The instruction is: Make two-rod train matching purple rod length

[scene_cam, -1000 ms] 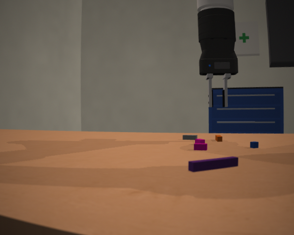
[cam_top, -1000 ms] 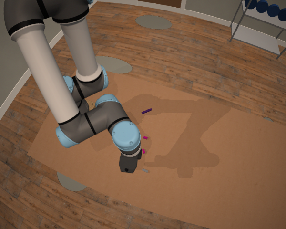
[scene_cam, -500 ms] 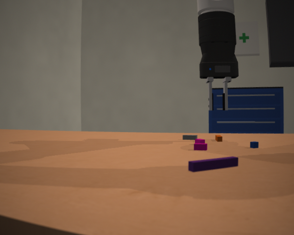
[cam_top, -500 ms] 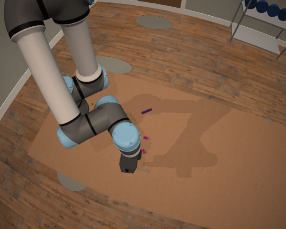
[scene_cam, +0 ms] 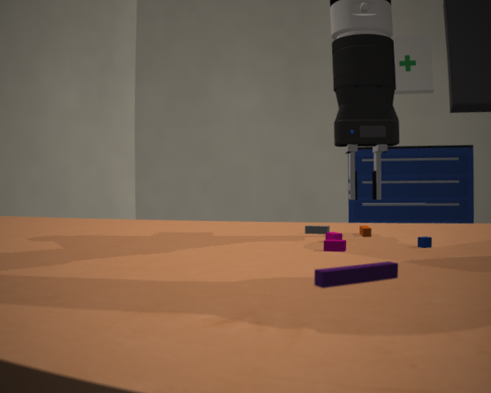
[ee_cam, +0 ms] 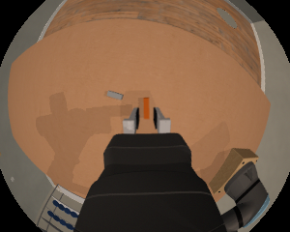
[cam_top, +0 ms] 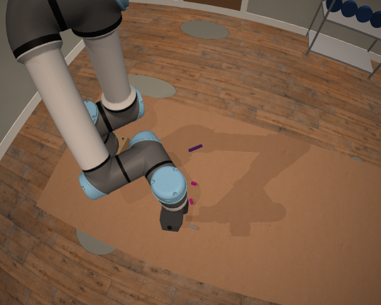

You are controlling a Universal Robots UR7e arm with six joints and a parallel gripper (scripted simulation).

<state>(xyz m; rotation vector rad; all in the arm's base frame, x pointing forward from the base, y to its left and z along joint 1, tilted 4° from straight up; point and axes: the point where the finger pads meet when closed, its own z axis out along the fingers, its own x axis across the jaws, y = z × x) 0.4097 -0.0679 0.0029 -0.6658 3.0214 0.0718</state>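
Right now my hand is 6 cm above the orange rod. The rest, counted from my hand: grey rod (7 cm ahead, 6 cm below); purple rod (28 cm to the left, 9 cm behind, 6 cm below); blue rod (9 cm to the left, 9 cm behind, 6 cm below).
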